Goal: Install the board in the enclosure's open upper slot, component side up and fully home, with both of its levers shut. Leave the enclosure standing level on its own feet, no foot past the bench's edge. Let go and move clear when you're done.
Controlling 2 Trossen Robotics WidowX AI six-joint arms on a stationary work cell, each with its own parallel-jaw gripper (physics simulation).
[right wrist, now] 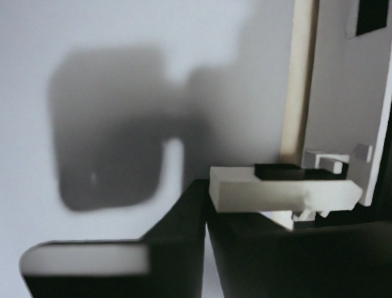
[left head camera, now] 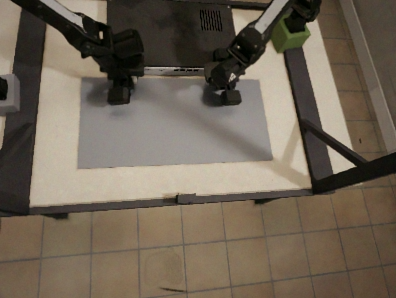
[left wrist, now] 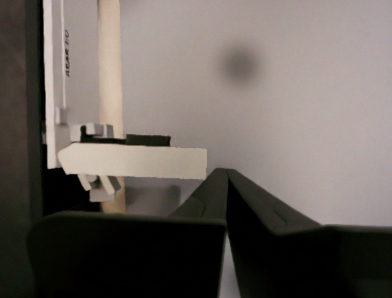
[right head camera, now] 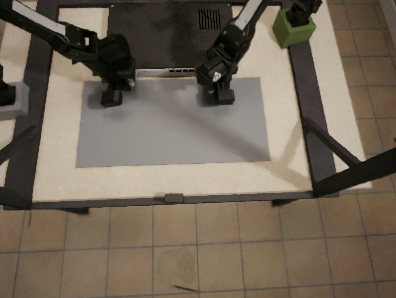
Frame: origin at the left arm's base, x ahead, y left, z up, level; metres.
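Seen in the pictures: left gripper, fingertip midpoint: (left head camera: 133, 88) (left wrist: 223, 178) (right head camera: 130, 90); right gripper, fingertip midpoint: (right wrist: 203, 187) (left head camera: 216, 88) (right head camera: 214, 87); left arm's base, link origin: (right head camera: 4, 96); right arm's base, link origin: (left head camera: 294, 25) (right head camera: 297, 18).
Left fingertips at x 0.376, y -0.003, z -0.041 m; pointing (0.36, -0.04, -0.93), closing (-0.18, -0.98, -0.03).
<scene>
Offsets run from my left fingertips to a thing's top centre. Level surfaces: height alone.
The dark enclosure {0.032 m up, 0.158 m ahead, 0.175 m left} (left head camera: 160, 30) (right head camera: 155, 35) lies at the top middle of both head views. A pale panel {0.029 m up, 0.144 m ahead, 0.044 m left} (left head camera: 152, 70) (right head camera: 150, 73) (left wrist: 56, 85) with ports runs along its edge; the left wrist view shows "REAR I/O" beside it. A white lever {0.027 m up, 0.011 m ahead, 0.020 m left} (left wrist: 135, 161) stands straight out from the panel in the left wrist view, and another white lever {0.027 m up, 0.268 m ahead, 0.005 m right} (right wrist: 270, 196) stands out in the right wrist view. My left gripper (left head camera: 120, 95) (right head camera: 111, 97) (left wrist: 223, 178) is shut and empty, its tips close to its lever's free end. My right gripper (left head camera: 231, 96) (right head camera: 224, 95) (right wrist: 203, 187) is shut and empty, its tips at the other lever's free end. Board seating is hidden.
A grey mat {0.016 m down} (left head camera: 170, 135) (right head camera: 170, 135) lies in front of the enclosure on the cream bench top {0.018 m down} (left head camera: 125, 185) (right head camera: 120, 182). Dark frame rails edge the bench. A green block {0.067 m up, 0.591 m ahead, 0.167 m left} (left head camera: 290, 37) (right head camera: 295, 32) is at the upper right, a pale grey block {0.041 m up, 0.376 m back, 0.003 m left} (left head camera: 11, 102) (right head camera: 20, 104) at the left.
</scene>
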